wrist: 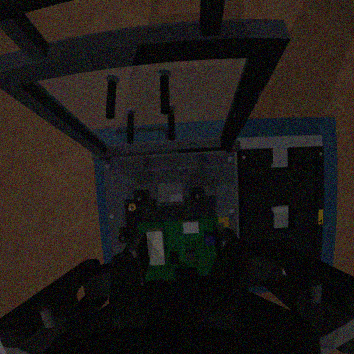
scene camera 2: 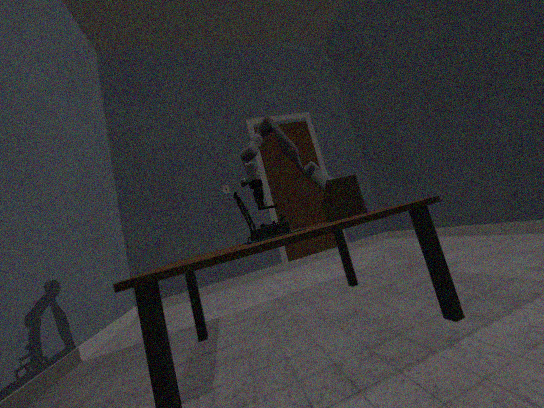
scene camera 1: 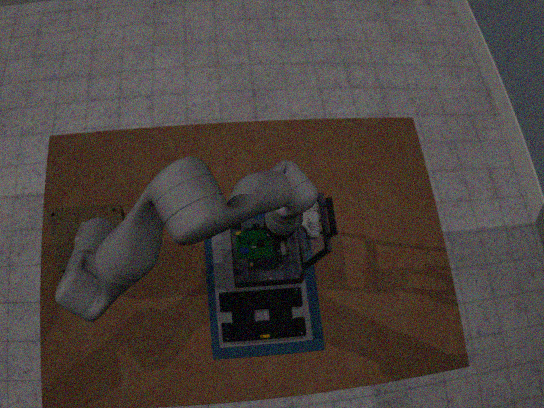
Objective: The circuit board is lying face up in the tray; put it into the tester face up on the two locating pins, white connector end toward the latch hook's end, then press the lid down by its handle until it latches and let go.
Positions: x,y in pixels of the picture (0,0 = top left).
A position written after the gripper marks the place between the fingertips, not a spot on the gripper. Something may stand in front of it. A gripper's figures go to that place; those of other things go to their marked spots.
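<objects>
Green circuit board (wrist: 181,248), 17 cm from the lens. Gripper (wrist: 180,239), 16 cm from the lens.
</objects>
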